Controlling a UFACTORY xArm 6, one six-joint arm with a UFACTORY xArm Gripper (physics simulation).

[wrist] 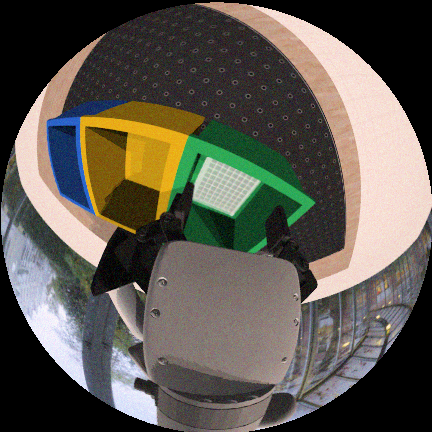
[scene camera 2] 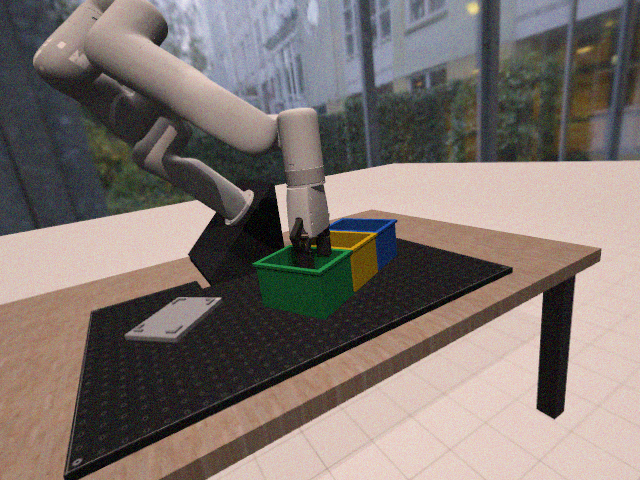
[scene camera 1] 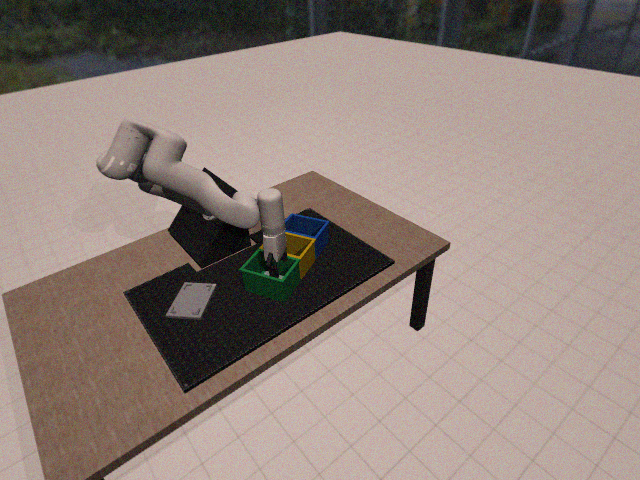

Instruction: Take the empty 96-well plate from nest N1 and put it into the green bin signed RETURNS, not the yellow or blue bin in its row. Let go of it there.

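Frame: origin at the arm's base, x left, y back, z up, level; metres.
Where they show: gripper, between the fingertips: [wrist: 233, 203] [scene camera 2: 316, 262] [scene camera 1: 278, 268]; arm's base, origin of its link: [wrist: 118, 283] [scene camera 2: 240, 208].
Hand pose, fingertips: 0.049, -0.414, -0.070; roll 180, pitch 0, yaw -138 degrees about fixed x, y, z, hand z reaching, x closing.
Each offset is from my fingertips to the top centre of the thing, as dx, dy, dz. "pt": to the spot under its first point. Level surfaces: height alone.
The pale 96-well plate {-0.013, +0.020, -0.070} [wrist: 227, 186] lies inside the green bin [scene camera 1: 271, 288] [scene camera 2: 305, 290] [wrist: 245, 139], low down near its far wall in the wrist view. In scene camera 1 a little of the white plate {pt +0.015, +0.037, -0.070} [scene camera 1: 279, 276] shows past the fingers; in scene camera 2 the bin wall hides it. My gripper [scene camera 1: 271, 267] [scene camera 2: 313, 254] [wrist: 233, 203] points down into the green bin. Its fingers stand wide apart, with the plate beyond and below their tips, so it is open. The light grey nest {-0.281, +0.127, -0.073} [scene camera 1: 191, 300] [scene camera 2: 174, 318] holds no plate. No sign is readable.
The yellow bin [scene camera 1: 308, 260] [scene camera 2: 364, 267] [wrist: 165, 114] adjoins the green one, and the blue bin {pt +0.243, +0.091, -0.048} [scene camera 1: 322, 241] [scene camera 2: 386, 246] [wrist: 64, 121] stands beyond it. All stand on the black perforated mat {dz -0.090} [scene camera 1: 232, 330] [scene camera 2: 217, 356] [wrist: 215, 65] on the wooden table {dz -0.103} [scene camera 1: 77, 335] [scene camera 2: 31, 372].
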